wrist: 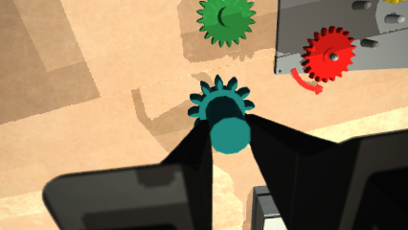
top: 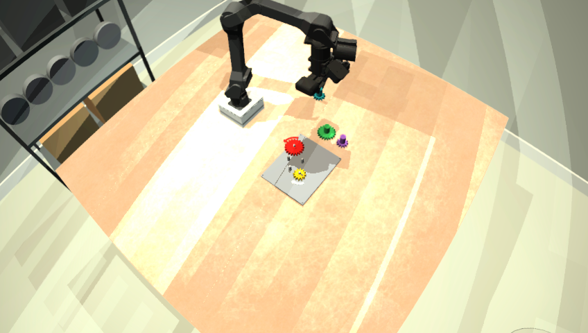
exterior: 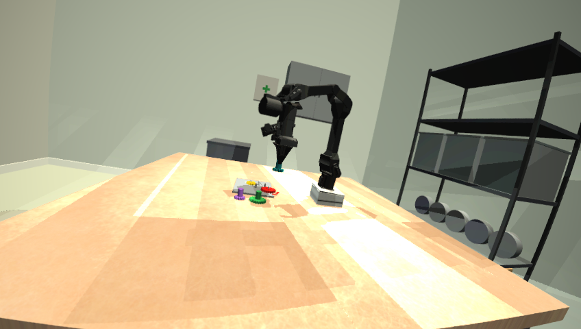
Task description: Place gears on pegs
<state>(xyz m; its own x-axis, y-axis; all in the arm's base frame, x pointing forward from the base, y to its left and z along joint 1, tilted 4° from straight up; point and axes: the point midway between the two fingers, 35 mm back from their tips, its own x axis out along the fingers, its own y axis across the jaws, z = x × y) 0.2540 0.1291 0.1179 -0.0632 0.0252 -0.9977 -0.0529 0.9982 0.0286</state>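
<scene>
Right now my gripper tip is 140 mm to the left of the red gear, 140 mm above it and 10 mm short of it. Also, from my gripper tip: green gear (140 mm below, 50 mm ahead, 20 mm to the right); purple gear (140 mm below, 120 mm ahead, 30 mm to the right); teal gear (10 mm below).
</scene>
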